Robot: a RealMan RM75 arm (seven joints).
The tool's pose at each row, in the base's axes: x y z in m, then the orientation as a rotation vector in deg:
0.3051 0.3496 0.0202 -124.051 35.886 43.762
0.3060 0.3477 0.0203 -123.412 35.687 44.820
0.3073 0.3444 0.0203 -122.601 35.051 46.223
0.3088 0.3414 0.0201 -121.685 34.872 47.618
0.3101 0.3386 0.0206 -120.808 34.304 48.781
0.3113 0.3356 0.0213 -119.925 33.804 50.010
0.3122 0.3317 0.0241 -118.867 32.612 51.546
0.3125 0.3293 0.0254 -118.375 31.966 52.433
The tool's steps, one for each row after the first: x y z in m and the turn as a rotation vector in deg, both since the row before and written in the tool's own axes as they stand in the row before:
0.0009 0.0005 -0.0018 0.124 -0.958 0.232
0.0015 0.0012 -0.0030 0.094 -1.383 0.046
0.0017 0.0009 -0.0028 0.213 -1.265 0.374
0.0009 0.0006 -0.0029 0.226 -1.247 0.013
0.0007 0.0007 -0.0032 0.200 -1.266 0.092
-0.0010 0.0004 -0.0048 0.127 -1.763 -0.279
-0.0006 0.0006 -0.0026 -0.033 -0.953 -0.120

